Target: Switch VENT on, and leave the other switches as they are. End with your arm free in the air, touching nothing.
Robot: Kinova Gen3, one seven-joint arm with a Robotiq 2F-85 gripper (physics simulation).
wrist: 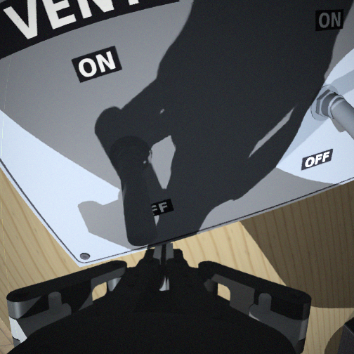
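Note:
The VENT switch's dark lever [138,205] slants down from its round base in the wrist view, its free end beside the partly covered OFF label [162,206]. The VENT label [70,15] is cut off by the top edge, with its ON label [96,64] below it. My gripper [163,254] is shut and empty. Its tips show at the panel's lower edge, just right of and below the lever's free end; whether they touch it I cannot tell. A broad shadow covers much of the panel and the lever.
The pale panel [55,205] has a corner screw [85,256] at lower left. A neighbouring switch's lever [344,113] is cut off at the right edge, between an ON label [329,19] and an OFF label [317,159]. A wooden surface [25,240] lies beyond the panel; a dark object [347,340] shows at bottom right.

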